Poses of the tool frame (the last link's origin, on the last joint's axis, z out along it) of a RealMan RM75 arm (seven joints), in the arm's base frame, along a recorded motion.
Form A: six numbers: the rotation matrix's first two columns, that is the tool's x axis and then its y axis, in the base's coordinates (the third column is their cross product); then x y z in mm.
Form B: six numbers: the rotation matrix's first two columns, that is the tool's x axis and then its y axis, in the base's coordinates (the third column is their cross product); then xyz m. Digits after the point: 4 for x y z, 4 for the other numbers.
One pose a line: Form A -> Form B
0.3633, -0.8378, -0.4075, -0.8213, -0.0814, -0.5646, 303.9, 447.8, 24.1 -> 0.3633, -0.8378, -0.4075, -0.8213, -0.0814, -0.5646, 0.3039, 0.4478, 0.0241
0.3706, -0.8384, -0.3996, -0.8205, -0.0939, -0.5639, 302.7, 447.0, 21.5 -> 0.3706, -0.8384, -0.3996, -0.8205, -0.0939, -0.5639, 0.3027, 0.4470, 0.0215
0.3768, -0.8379, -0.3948, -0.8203, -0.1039, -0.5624, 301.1, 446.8, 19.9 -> 0.3768, -0.8379, -0.3948, -0.8203, -0.1039, -0.5624, 0.3011, 0.4468, 0.0199
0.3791, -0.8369, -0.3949, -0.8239, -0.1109, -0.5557, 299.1, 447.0, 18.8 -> 0.3791, -0.8369, -0.3949, -0.8239, -0.1109, -0.5557, 0.2991, 0.4470, 0.0188
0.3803, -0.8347, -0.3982, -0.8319, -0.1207, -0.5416, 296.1, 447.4, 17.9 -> 0.3803, -0.8347, -0.3982, -0.8319, -0.1207, -0.5416, 0.2961, 0.4474, 0.0179
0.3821, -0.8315, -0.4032, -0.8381, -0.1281, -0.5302, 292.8, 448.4, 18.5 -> 0.3821, -0.8315, -0.4032, -0.8381, -0.1281, -0.5302, 0.2928, 0.4484, 0.0185
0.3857, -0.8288, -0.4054, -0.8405, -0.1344, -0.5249, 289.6, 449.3, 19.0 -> 0.3857, -0.8288, -0.4054, -0.8405, -0.1344, -0.5249, 0.2896, 0.4493, 0.0190
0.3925, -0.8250, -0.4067, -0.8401, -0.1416, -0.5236, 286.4, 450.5, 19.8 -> 0.3925, -0.8250, -0.4067, -0.8401, -0.1416, -0.5236, 0.2864, 0.4505, 0.0198
